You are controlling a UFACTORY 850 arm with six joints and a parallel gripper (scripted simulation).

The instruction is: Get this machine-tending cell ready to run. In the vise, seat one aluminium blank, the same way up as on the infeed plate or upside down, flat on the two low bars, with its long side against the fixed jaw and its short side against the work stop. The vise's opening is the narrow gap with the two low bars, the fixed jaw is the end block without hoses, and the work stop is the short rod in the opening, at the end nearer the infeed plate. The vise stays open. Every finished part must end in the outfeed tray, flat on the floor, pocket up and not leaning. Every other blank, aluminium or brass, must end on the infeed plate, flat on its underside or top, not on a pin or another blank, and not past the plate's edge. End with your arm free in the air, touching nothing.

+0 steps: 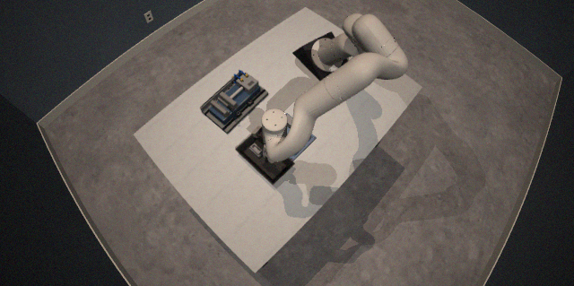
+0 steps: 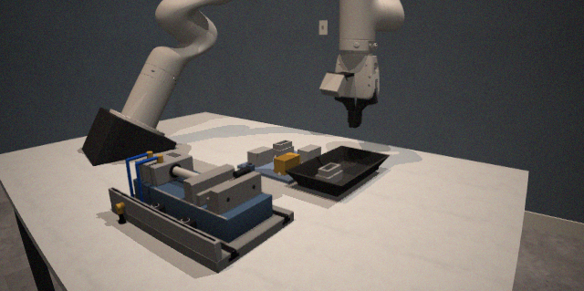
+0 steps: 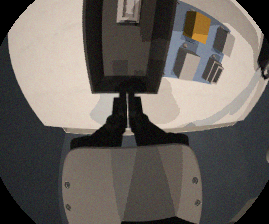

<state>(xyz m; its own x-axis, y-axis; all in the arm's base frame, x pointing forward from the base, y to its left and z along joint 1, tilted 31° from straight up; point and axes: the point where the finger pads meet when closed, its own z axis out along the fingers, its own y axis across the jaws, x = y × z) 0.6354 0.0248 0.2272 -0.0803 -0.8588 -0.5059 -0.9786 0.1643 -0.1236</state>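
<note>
The brass blank lies 140 mm behind my hand, 110 mm below it and 90 mm to the right of it. The rest, counted from my hand: grey rail (460 mm to the right, 170 mm behind, 100 mm below); vise (360 mm to the right, 160 mm behind, 90 mm below).
</note>
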